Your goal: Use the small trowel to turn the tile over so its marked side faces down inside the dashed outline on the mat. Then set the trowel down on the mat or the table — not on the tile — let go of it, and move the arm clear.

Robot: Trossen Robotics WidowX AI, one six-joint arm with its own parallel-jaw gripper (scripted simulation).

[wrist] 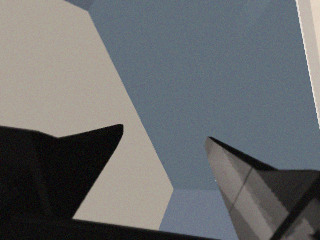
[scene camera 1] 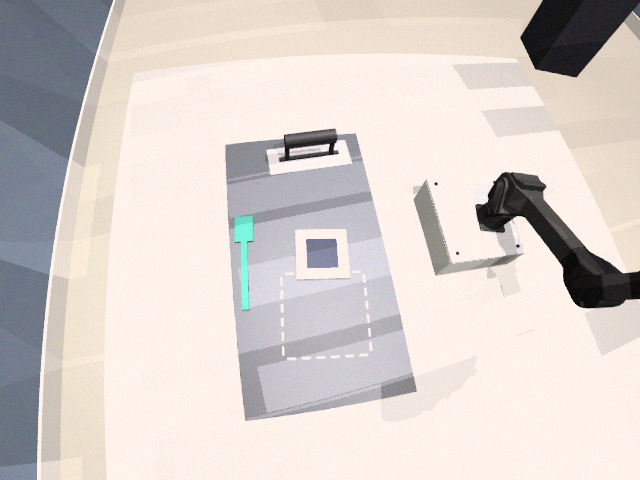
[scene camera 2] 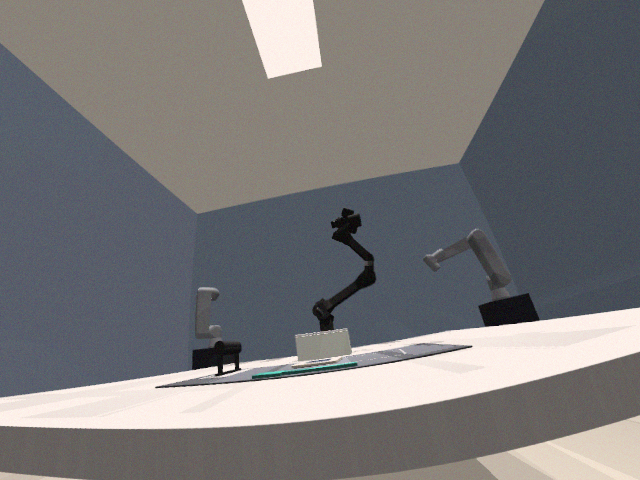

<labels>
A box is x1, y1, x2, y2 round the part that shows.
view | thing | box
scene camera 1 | dark-handled float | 266, 128, 351, 174
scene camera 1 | teal trowel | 235, 216, 253, 310
</labels>
